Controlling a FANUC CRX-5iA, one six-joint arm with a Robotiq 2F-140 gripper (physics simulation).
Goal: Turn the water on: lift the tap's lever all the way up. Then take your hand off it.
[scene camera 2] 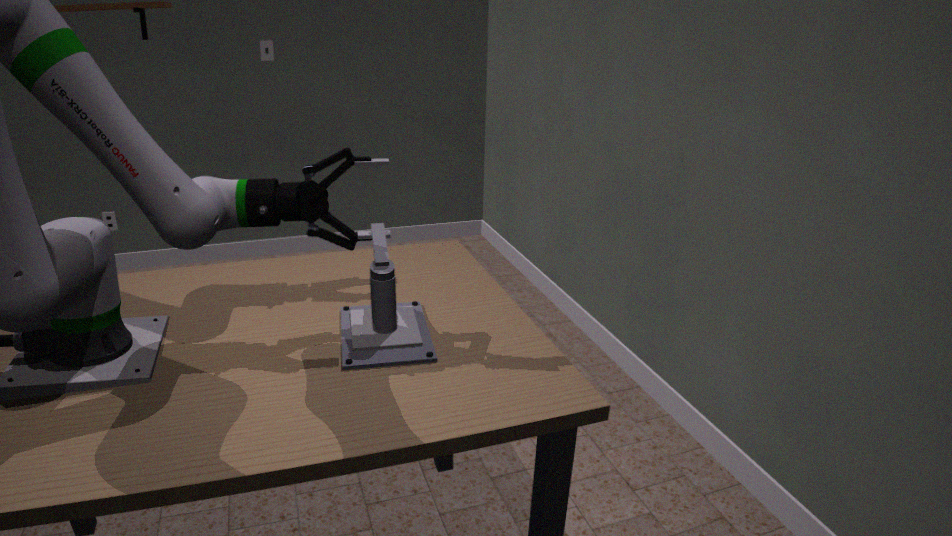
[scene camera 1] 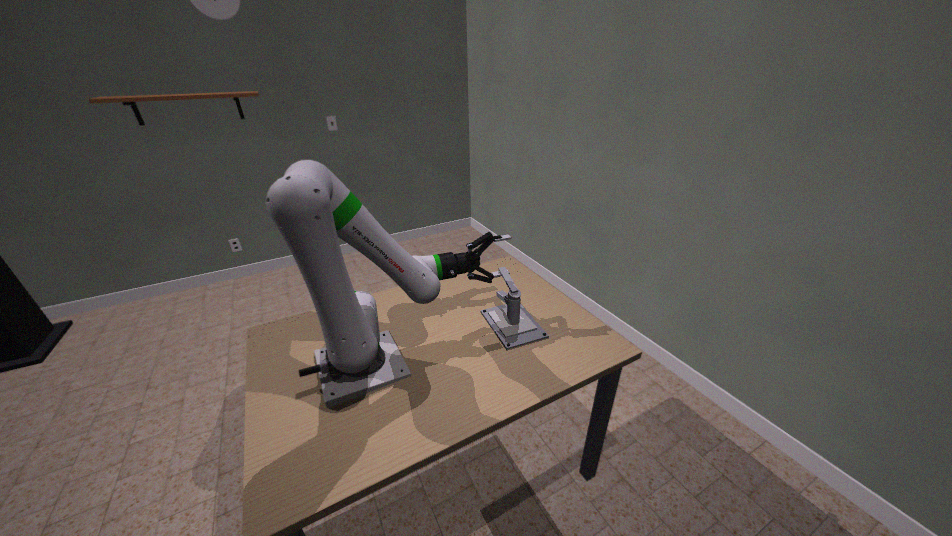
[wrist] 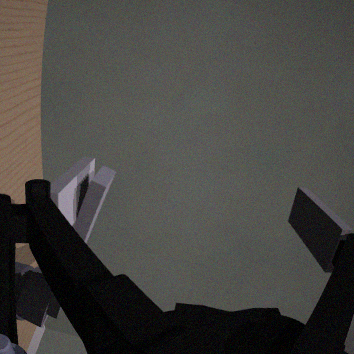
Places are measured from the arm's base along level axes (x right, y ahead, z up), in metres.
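Pixels of known places: gripper, between the fingertips: (scene camera 2: 389,198) (scene camera 1: 509,254) (wrist: 197,191); arm's base, origin of its link: (scene camera 2: 91,348).
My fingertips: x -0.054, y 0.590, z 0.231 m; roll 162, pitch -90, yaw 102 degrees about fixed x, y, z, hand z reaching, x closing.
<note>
Ahead of a thing's pixels: the offset from my fingertips to its middle. "spot": to the spot under its first point. Level surfaces: height alone.
The grey tap @(spot: dz -0.160, dx +0.118, dy -0.046 m) (scene camera 1: 513,309) (scene camera 2: 383,302) stands upright on its base plate @(spot: dz -0.238, dx +0.207, dy -0.072 m) (scene camera 1: 519,342) (scene camera 2: 416,354). Its lever @(dz -0.076, dx +0.045, dy -0.029 m) (scene camera 1: 508,279) (scene camera 2: 379,245) (wrist: 96,207) slants steeply up from the top of the body. My gripper (scene camera 1: 500,255) (scene camera 2: 377,197) (wrist: 197,191) is wide open and level, one finger above the other. The lower fingertip is at the lever's upper part, behind it in scene view 2 and on its underside; they look in contact or very close. The upper fingertip is well above the lever. In the wrist view the lever lies along the inner side of the left pad, which partly hides behind it.
The tap's plate is on the wooden table @(dz -0.246 m) (scene camera 1: 453,399) (scene camera 2: 266,426) (wrist: 20,75), between the arm's base (scene camera 1: 396,362) (scene camera 2: 143,346) and the table's far right end. A green wall (scene camera 1: 699,166) (scene camera 2: 699,166) (wrist: 200,100) stands beyond that end. A wooden wall shelf (scene camera 1: 193,97) is at the back.
</note>
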